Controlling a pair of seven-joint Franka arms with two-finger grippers.
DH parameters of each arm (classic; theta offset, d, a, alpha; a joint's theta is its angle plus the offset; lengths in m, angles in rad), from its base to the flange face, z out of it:
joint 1: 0 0.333 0 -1.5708
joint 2: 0 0 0 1.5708
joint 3: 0 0.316 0.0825 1.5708
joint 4: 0 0 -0.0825 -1.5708
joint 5: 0 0.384 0 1.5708
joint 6: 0 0 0.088 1.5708
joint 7: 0 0.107 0 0
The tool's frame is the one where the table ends.
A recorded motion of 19 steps. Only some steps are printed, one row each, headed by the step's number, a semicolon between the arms.
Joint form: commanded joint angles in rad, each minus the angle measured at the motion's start. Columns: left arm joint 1, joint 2, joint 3, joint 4, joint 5, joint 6, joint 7; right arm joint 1, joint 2, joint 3, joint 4, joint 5, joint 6, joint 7.
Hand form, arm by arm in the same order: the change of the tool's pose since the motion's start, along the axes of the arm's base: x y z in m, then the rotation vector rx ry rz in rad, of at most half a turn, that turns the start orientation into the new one. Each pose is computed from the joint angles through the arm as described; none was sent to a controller.
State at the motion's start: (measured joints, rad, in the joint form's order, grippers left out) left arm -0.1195 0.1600 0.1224 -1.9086 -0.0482 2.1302 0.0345; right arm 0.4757 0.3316 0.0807 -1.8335 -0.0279 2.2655 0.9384
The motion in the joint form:
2: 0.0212 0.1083 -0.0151 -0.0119 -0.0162 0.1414 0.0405; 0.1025 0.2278 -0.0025 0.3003 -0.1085 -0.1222 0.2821
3: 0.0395 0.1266 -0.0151 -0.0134 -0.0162 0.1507 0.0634; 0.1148 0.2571 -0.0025 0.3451 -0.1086 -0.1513 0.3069
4: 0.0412 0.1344 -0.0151 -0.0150 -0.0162 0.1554 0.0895; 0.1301 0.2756 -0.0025 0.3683 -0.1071 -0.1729 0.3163
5: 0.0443 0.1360 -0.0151 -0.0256 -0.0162 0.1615 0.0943; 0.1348 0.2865 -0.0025 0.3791 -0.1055 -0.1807 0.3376
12: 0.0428 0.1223 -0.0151 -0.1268 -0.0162 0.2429 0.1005; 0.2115 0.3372 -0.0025 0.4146 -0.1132 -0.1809 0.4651
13: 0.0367 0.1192 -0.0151 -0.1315 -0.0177 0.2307 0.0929; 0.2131 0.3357 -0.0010 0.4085 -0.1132 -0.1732 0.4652
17: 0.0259 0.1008 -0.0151 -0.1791 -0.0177 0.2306 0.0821; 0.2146 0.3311 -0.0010 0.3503 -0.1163 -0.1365 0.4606
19: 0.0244 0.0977 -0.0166 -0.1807 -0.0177 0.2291 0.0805; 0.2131 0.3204 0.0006 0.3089 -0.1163 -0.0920 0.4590
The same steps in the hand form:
2: 0.0177 0.0038 -0.0582 0.0025 -0.0225 -0.0218; 0.0185 0.0828 -0.0254 -0.0702 -0.0025 -0.1383
3: 0.0186 0.0152 -0.0693 0.0063 -0.0124 -0.0261; 0.0196 0.0929 -0.0279 -0.0771 0.0075 -0.1544
4: 0.0187 0.0163 -0.0744 0.0088 -0.0082 -0.0503; 0.0155 0.1027 -0.0322 -0.0869 0.0203 -0.1514
5: 0.0164 0.0183 -0.0795 0.0092 -0.0022 -0.0516; 0.0148 0.1060 -0.0356 -0.0895 0.0272 -0.1695
12: -0.0042 0.0187 -0.1081 0.0113 0.0040 -0.0547; -0.0149 0.1518 -0.0556 -0.0948 0.0319 -0.2178
13: -0.0067 0.0150 -0.1095 0.0082 0.0178 -0.0523; -0.0169 0.1532 -0.0566 -0.0915 0.0307 -0.2143
17: -0.0209 0.0089 -0.1189 0.0048 0.0473 -0.0511; -0.0258 0.1486 -0.0768 -0.1050 0.0412 -0.2007
19: -0.0214 0.0072 -0.1180 0.0040 0.0473 -0.0525; -0.0305 0.1461 -0.0840 -0.0924 0.0349 -0.1942

